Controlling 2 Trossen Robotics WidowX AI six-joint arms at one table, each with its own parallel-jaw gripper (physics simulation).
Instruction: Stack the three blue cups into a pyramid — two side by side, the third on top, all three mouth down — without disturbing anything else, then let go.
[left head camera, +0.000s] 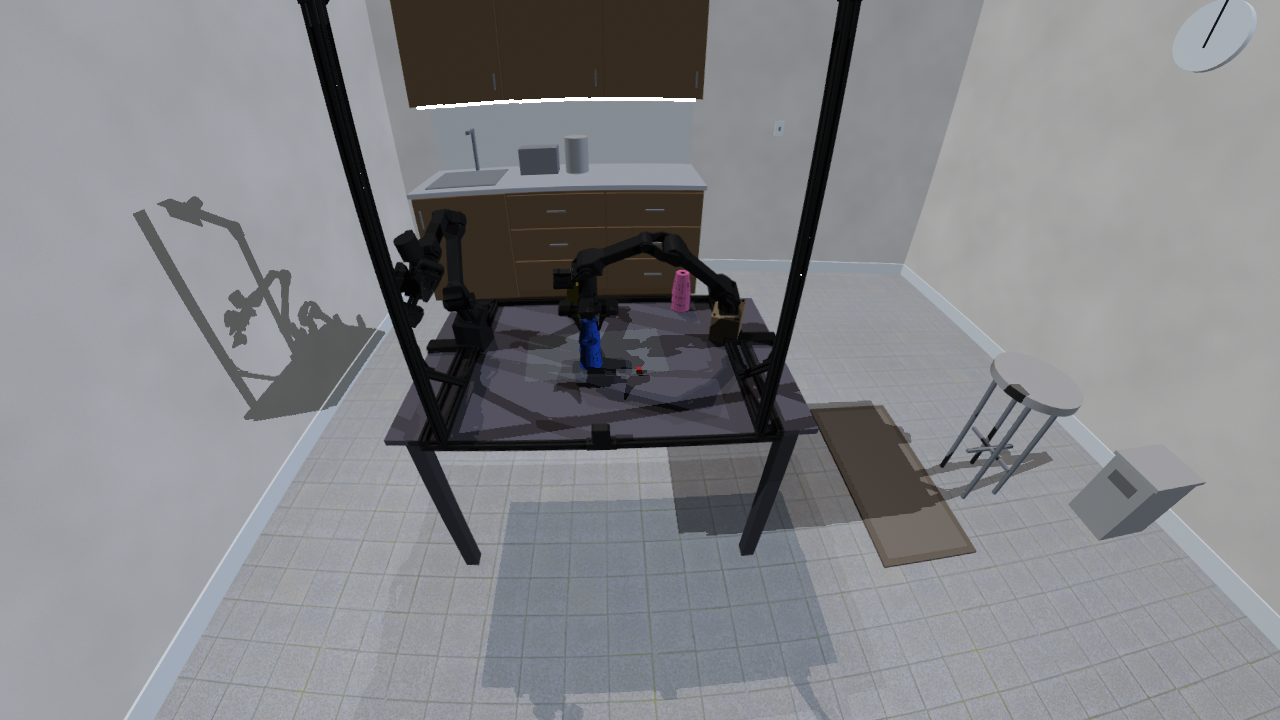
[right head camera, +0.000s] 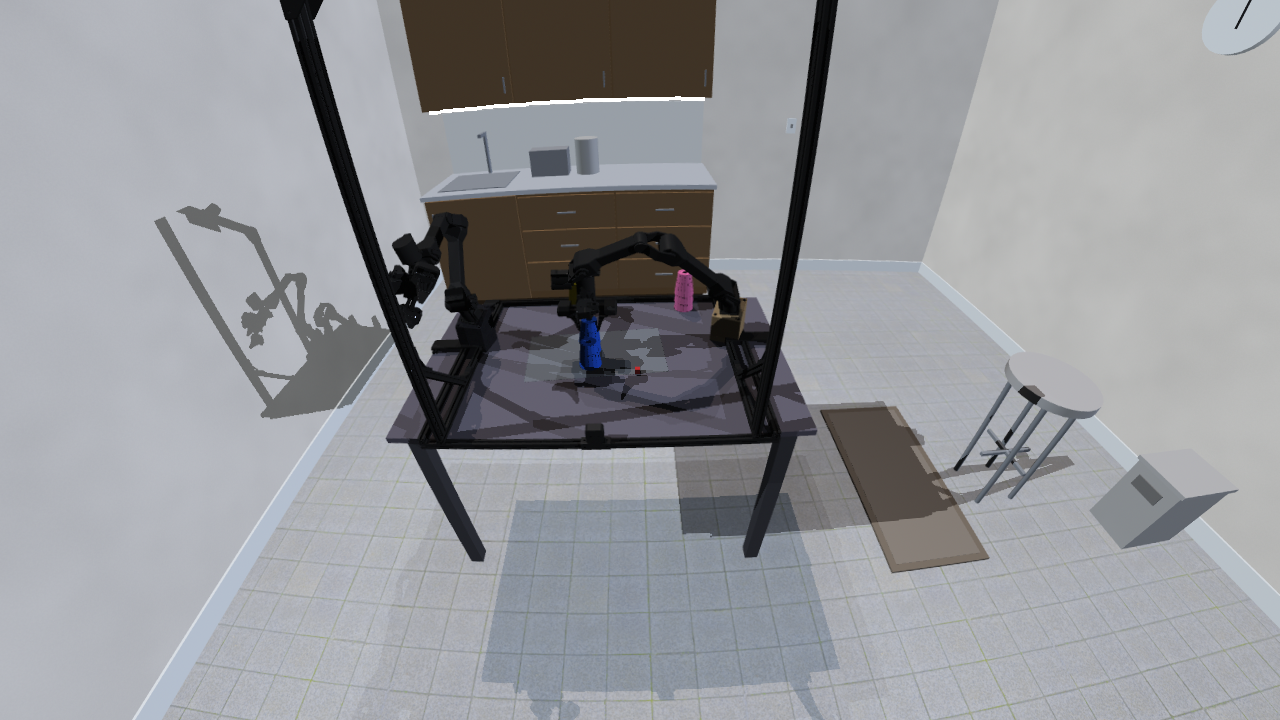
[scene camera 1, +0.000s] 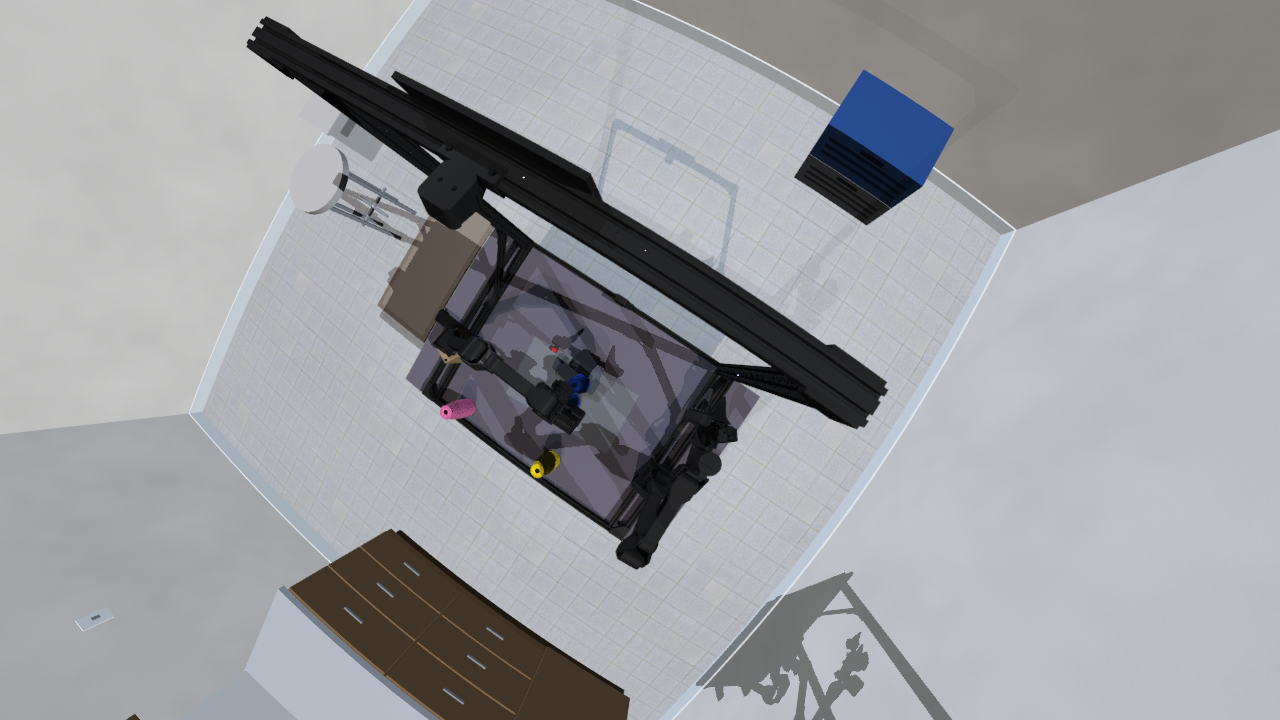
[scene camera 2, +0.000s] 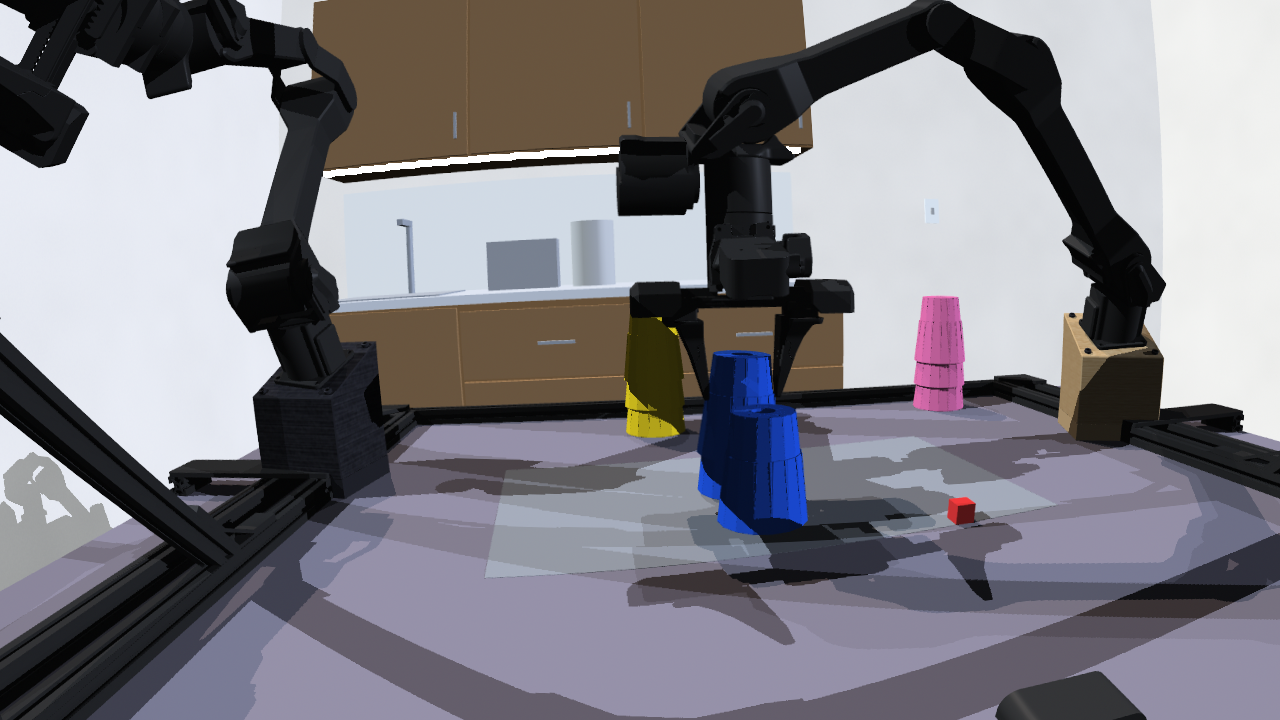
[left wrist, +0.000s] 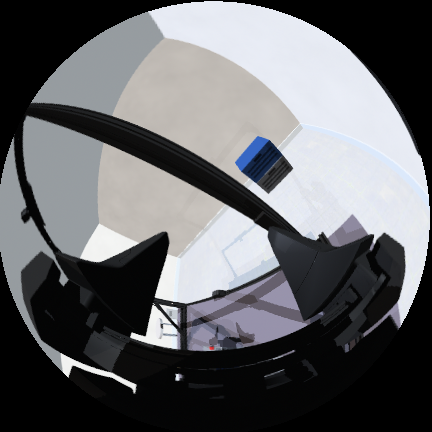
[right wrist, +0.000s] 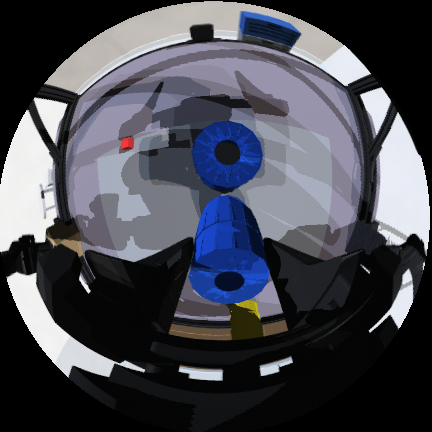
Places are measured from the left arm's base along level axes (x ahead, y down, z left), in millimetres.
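Pixels of known places: left gripper, fingertip midpoint: (left head camera: 419, 314) (right head camera: 415, 315) (scene camera 1: 718, 392) (left wrist: 219, 234); right gripper, fingertip midpoint: (left head camera: 589, 330) (right head camera: 589, 330) (scene camera 2: 742, 398) (right wrist: 228, 242); left arm's base, origin of the base link: (left head camera: 469, 314) (right head camera: 472, 315) (scene camera 1: 650, 485) (scene camera 2: 314, 368); right arm's base, origin of the base link: (left head camera: 728, 307) (right head camera: 729, 307) (scene camera 2: 1111, 333).
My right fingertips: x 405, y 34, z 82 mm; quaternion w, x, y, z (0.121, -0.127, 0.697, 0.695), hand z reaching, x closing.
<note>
Ahead of a thing's pixels: the offset from my right fingertips to its top centre. Level surfaces: height alone.
A blue cup @[dz -69, dx +29, dy -4 mm] (scene camera 2: 765, 474) (right wrist: 205, 157) (scene camera 1: 580, 383) stands mouth down at the mat's front edge. Close behind it is a taller blue column @[dz +3, dx -1, dy -38 mm] (scene camera 2: 739, 374) (right wrist: 229, 220), mouth down, seemingly two nested cups; in scene camera 2 its lower part is partly hidden. My right gripper (scene camera 2: 741, 392) (right wrist: 228, 242) points down with its fingers on both sides of the column's top, touching it in the right wrist view: it is shut on the upper blue cup. The column stands upright. My left gripper (left wrist: 219, 234) is open and empty, raised at the left side, far from the cups.
A pale translucent mat @[dy +84 mm] (scene camera 2: 554, 537) (right wrist: 310, 195) lies on the table. A yellow cup stack (scene camera 2: 653, 385) (scene camera 1: 545, 463) stands behind the blue ones. A pink cup stack @[dz +381, dx +222, dy -68 mm] (scene camera 2: 938, 353) (left head camera: 681, 291) is at the back right. A red cube @[dz -60, dx +187, dy +68 mm] (scene camera 2: 961, 510) (right wrist: 127, 143) lies right of the front blue cup in scene camera 2.
</note>
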